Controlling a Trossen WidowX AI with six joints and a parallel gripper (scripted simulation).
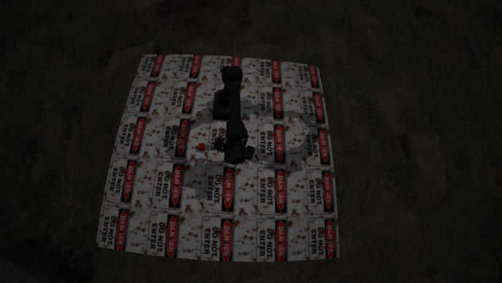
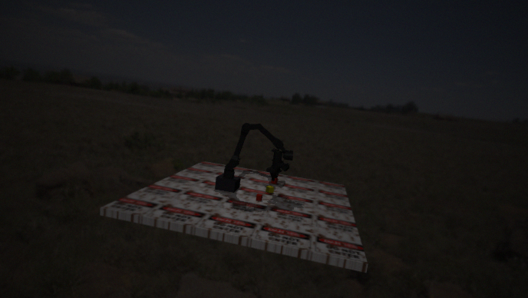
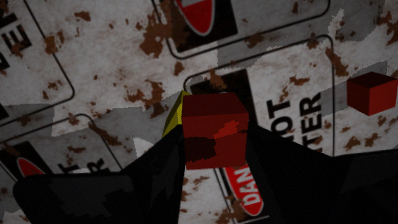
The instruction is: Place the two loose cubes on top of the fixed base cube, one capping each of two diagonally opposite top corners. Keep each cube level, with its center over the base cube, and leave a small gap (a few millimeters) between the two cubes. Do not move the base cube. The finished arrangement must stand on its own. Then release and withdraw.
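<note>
Now: the yellow base cube 30 mm behind my gripper tip, 20 mm to the left of it and 80 mm below it.
</note>
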